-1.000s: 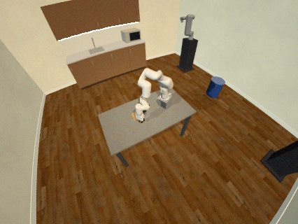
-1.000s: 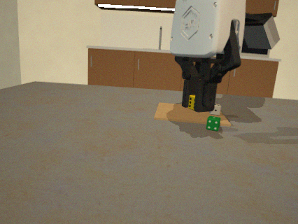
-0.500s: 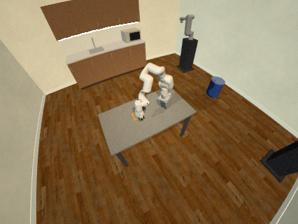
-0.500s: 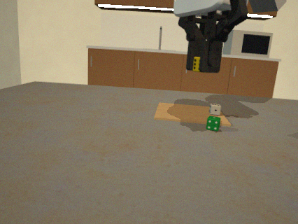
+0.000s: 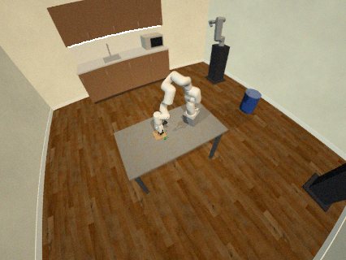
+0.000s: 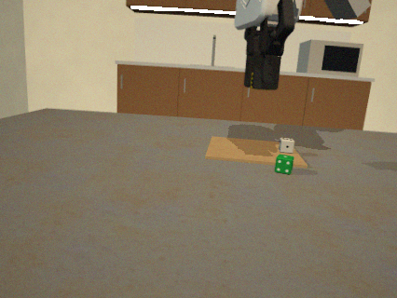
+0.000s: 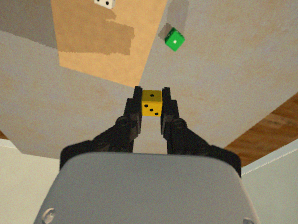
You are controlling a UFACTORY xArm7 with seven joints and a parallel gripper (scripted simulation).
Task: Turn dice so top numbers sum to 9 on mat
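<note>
The tan mat lies 12 cm below my hand, 8 cm to the right of it and 1 cm behind it. Round my hand: white die: 11 cm below, 8 cm to the right, 6 cm behind; then green die: 11 cm below, 4 cm behind, 2 cm to the left; then yellow die: 1 cm below.
</note>
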